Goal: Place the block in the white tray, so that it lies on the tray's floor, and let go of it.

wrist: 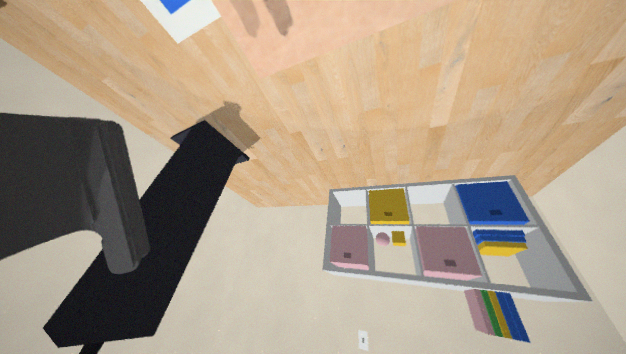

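Observation:
One dark grey finger (pixel 122 240) of my gripper shows at the left of the wrist view; the other finger is out of frame. The gripper is open, with nothing held against the visible finger. The block and the white tray cannot be made out for certain. A flat white piece (pixel 192 22) with a blue patch (pixel 175 4) on it is cut off by the top edge, left of centre; I cannot tell what it is.
A pinkish surface (pixel 310 35) with two finger-like shadows lies at the top, above a wooden floor (pixel 350 115). A long black column (pixel 185 215) stands behind the finger. A grey shelf unit (pixel 515 179) with coloured bins is at the lower right, beside several coloured books (pixel 497 315).

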